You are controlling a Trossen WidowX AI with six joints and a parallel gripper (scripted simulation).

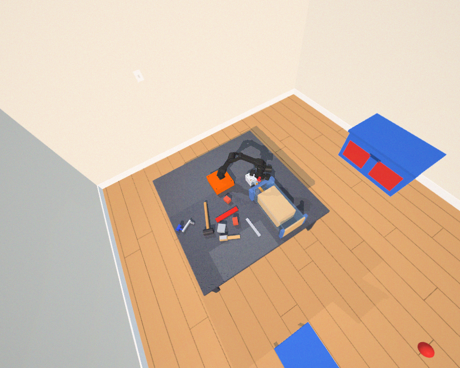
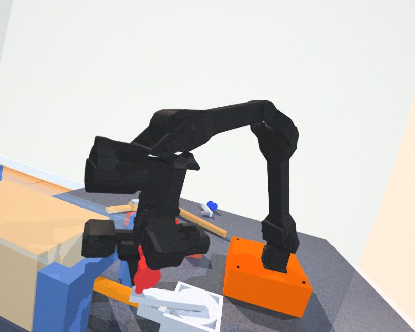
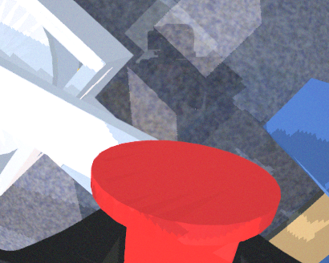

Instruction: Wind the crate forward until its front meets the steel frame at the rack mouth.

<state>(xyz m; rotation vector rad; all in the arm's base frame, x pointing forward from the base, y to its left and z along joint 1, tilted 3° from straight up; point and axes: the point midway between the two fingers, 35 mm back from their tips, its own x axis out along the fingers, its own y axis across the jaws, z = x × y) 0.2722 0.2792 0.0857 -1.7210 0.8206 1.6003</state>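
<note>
My gripper tip is now 60 mm short of the blue frame, 30 mm to the left of it and 10 mm above it. Round my gripper tip: white winch 110 mm behind, 80 mm below, 40 mm to the right; winch handle 40 mm behind, 10 mm to the right, 10 mm below; red knob 20 mm above.
</note>
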